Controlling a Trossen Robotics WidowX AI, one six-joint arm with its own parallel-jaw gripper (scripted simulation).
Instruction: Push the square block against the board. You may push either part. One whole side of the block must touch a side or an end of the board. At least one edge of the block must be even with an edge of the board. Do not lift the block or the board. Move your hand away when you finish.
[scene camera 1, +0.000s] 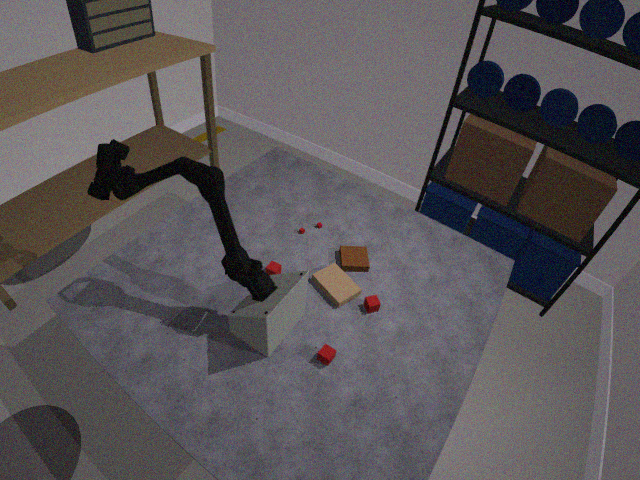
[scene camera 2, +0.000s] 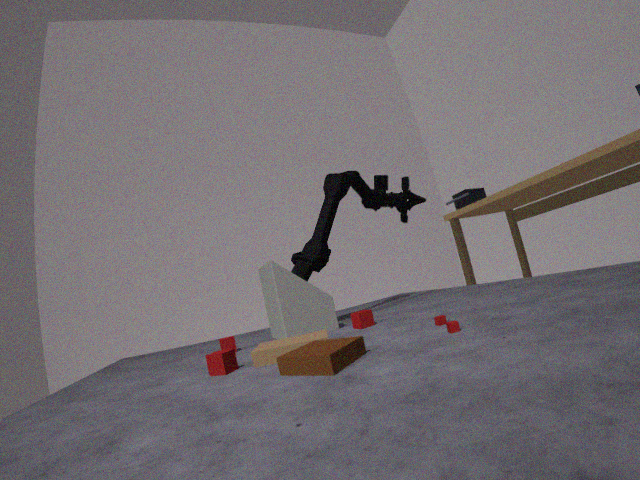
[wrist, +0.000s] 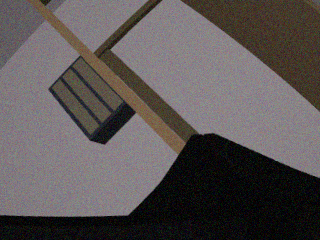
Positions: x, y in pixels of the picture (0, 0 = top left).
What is my gripper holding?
Nothing.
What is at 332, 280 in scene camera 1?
A tan board.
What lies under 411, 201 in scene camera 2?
My gripper.
